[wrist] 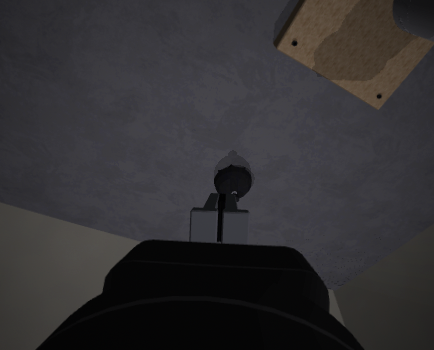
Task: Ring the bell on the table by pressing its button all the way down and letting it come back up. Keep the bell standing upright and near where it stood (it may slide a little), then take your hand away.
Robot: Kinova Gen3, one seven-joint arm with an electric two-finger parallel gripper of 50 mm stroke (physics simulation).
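Pixels of known places: gripper, fingertip midpoint: (222, 210); arm's base, link origin: (422, 0).
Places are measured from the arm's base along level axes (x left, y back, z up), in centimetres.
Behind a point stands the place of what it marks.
The bell (232, 181) @[x -3.8, y -43.5, z 1.6 cm] is a small dark dome standing upright on the dark grey table (125, 110) @[x -28.9, y -42.3, z -2.1 cm], near the middle of the wrist view. A small shiny spot at its near side, by the fingertips, seems to be its button, which is partly hidden. My gripper (222, 210) @[x -21.8, y -24.1, z 33.5 cm] is shut with nothing between its fingers. Its fingertips overlap the near edge of the bell in the view; whether they touch it I cannot tell.
A wooden board (367, 82) @[x 3.0, y -13.3, z 0.8 cm] with small dark holes lies at the upper right, with a shadow across it. A dark grey rounded part (417, 17) @[x -2.8, y -3.4, z 6.3 cm] shows over it in the corner. Table edges run at the lower left and lower right.
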